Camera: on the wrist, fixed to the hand. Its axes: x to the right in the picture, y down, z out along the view.
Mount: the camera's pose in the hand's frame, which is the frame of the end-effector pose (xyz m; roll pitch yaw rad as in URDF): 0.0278 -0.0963 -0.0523 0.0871 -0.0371 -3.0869
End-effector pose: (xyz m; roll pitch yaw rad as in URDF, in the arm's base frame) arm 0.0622 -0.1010 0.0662 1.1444 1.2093 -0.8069
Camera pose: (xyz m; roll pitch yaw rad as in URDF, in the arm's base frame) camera 0.0039 -0.0289 0.0015 -1.1913 -1.1711 2.4800
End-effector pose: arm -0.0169 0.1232 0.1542 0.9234 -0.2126 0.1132
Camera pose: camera 0.0347 0.1126 0.0541 -0.8211 0.2334 -2.9641
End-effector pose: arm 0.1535 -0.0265 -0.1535 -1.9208 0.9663 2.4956
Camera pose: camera 0.0794 0.0496 -0.1148 2.0920 -1.0027 -0.7457
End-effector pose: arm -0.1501 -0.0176 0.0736 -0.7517 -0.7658 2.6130
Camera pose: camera -0.0974 0.0745 0.1127 0.8526 0.7013 -0.5095
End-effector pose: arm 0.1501 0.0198 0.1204 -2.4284 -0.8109 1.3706
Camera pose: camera 0.1013 -0.0266 0.2112 2.4484 0.8010 -1.8654
